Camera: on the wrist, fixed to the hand. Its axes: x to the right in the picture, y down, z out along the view.
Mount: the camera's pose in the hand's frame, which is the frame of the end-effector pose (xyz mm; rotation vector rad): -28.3 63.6 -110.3 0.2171 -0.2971 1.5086
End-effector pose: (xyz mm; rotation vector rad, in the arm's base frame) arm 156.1 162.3 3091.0 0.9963 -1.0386 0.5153
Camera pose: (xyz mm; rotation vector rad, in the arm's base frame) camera 146.7 291.6 3076.6 0.2825 -1.9517 1.7528
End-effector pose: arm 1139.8 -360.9 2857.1 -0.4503 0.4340 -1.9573
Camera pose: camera 1145.9 -349.4 2727.3 -0.1404 0.2174 -0.4495
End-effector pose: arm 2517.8 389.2 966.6 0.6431 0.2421 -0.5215
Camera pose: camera 2521.6 512.2 923.5 0.7650 -0.5888 0.8238
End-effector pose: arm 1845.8 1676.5 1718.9 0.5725 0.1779 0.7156
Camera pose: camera 1750.6 1744.3 1661.1 0.9902 -0.5412 2.0584
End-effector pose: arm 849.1 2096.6 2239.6 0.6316 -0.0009 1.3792
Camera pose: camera 745.7 2120.3 2163.6 1.0840 -0.6984 2.7236
